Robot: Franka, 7 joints.
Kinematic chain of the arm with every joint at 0, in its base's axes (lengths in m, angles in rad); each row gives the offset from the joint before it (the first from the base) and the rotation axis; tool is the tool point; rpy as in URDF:
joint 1: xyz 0 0 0.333 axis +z
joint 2: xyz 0 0 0 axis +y
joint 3: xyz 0 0 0.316 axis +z
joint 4: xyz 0.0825 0 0 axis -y
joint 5: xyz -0.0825 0 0.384 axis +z
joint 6: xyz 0 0 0 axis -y
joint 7: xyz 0.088 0 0 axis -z
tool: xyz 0 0 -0.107 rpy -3.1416 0 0
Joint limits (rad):
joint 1: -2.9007..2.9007
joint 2: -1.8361..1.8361
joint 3: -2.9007..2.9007
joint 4: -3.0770..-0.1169
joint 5: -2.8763..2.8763
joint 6: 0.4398..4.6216
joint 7: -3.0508..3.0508
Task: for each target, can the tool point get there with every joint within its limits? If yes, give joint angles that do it. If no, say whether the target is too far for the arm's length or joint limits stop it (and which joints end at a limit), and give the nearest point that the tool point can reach.
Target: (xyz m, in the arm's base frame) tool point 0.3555 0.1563 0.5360
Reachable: yes | joints -0.8039 -0.4132 1.0449 -1.9263 0.0450 0.8415 -1.6718
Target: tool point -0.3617 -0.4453 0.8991
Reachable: yes | joints -1.5143 0.2978 -0.8868 -1.1358 0.6352 3.2465 2.4758
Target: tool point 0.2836 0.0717 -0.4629
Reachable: no: joint limits stop it (at a limit: joint 2) | nearest point 0.2822 0.0713 -0.3607 | short by 0.102 m
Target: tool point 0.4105 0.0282 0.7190
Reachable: yes | joints -1.2386 -0.7202 1.1198 -2.0901 -1.8915 1.0973 0.5389
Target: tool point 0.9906 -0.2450 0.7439
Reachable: no: too far | nearest point 0.7725 -0.1911 0.6534 | short by 0.242 m
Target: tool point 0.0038 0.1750 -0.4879
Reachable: no: joint limits stop it (at a limit: joint 2) | nearest point 0.0043 0.1971 -0.3537 | short by 0.136 m
